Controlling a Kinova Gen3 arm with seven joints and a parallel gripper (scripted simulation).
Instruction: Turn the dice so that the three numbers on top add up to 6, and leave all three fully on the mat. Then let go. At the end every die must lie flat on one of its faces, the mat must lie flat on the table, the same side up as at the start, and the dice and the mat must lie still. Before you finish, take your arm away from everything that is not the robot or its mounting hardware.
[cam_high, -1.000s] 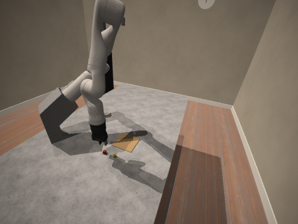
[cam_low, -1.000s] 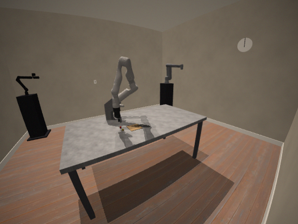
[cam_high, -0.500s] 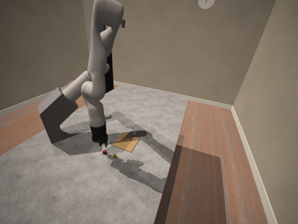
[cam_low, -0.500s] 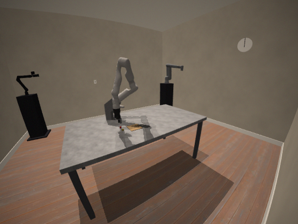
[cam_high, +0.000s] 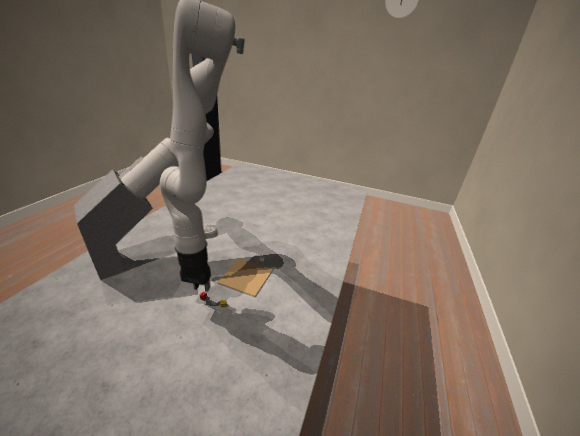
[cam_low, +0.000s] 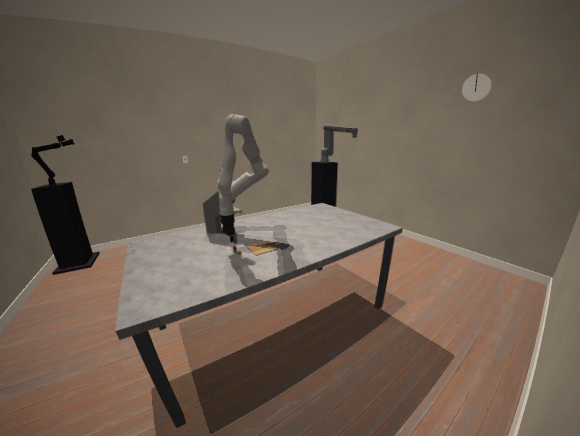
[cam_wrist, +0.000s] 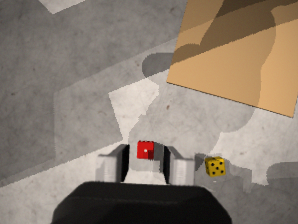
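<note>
The red die is 5 cm below my hand. The rest, counted from my hand: tan mat 6 cm ahead, 15 cm to the left, 6 cm below; then white die 7 cm ahead, 25 cm to the left, 5 cm below; then yellow die 7 cm ahead, 1 cm to the left, 5 cm below.
</note>
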